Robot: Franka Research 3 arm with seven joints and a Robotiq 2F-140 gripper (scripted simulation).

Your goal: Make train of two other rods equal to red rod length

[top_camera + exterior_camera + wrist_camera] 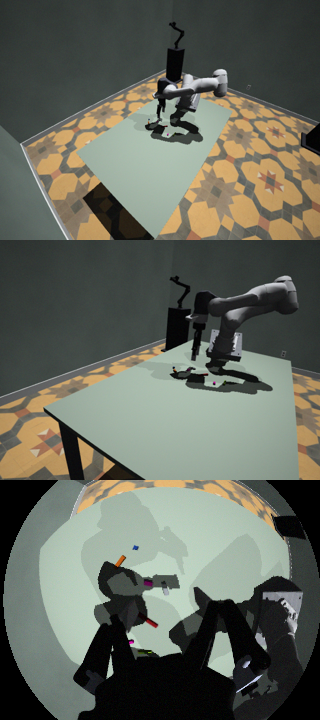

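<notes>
Right now the grey rod is 100 mm below my hand. From my hand the other things lie so: red rod: 100 mm below, 90 mm to the left, 40 mm ahead; blue rod: 100 mm to the right, 100 mm below, 80 mm ahead; orange rod: 120 mm ahead, 100 mm below, 60 mm to the right.
</notes>
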